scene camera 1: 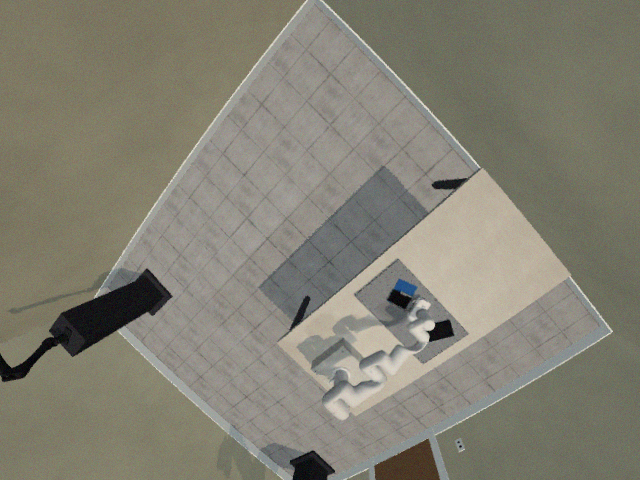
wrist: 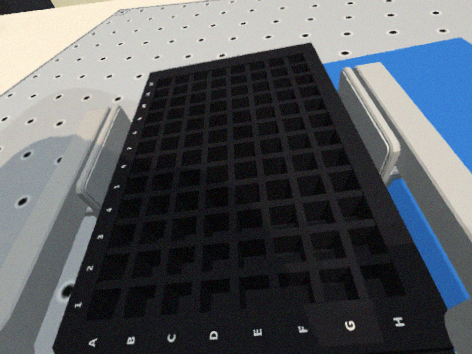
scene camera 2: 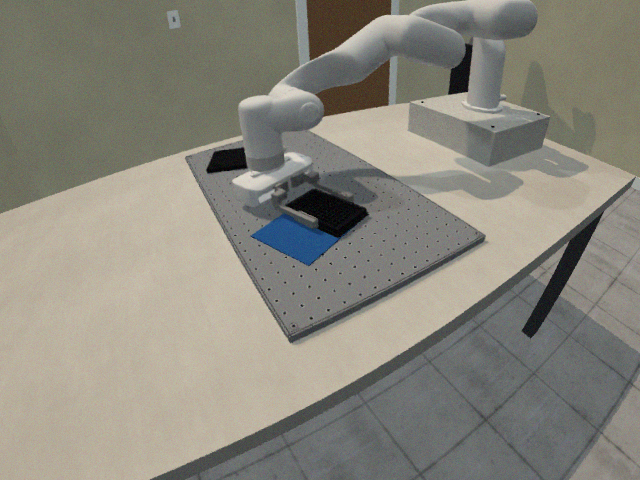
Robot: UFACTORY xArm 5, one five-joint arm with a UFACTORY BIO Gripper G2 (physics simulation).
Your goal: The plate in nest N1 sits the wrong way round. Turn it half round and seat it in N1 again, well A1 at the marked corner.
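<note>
The black well plate (scene camera 1: 398, 298) (scene camera 2: 338, 217) (wrist: 225, 200) lies flat between the gripper's fingers, low over the grey perforated board and partly over the blue rectangle (scene camera 1: 406, 285) (scene camera 2: 296, 240) (wrist: 432, 85). I cannot tell whether it is lifted. In the wrist view its letters A to H run left to right along the near edge, with A1 at the near left corner. My gripper (scene camera 2: 329, 209) (wrist: 237, 142) is shut on the plate, a pad against each long side. Another low black rectangular thing (scene camera 1: 443, 330) (scene camera 2: 226, 160) lies at the board's far end, partly hidden by the arm. No N1 label or marked corner is readable.
The grey perforated board (scene camera 1: 372, 295) (scene camera 2: 382, 279) (wrist: 175, 27) lies on the beige table (scene camera 1: 496, 248) (scene camera 2: 129, 310). The arm's grey base block (scene camera 1: 336, 356) (scene camera 2: 449, 129) stands beside the board, at the right in scene camera 2.
</note>
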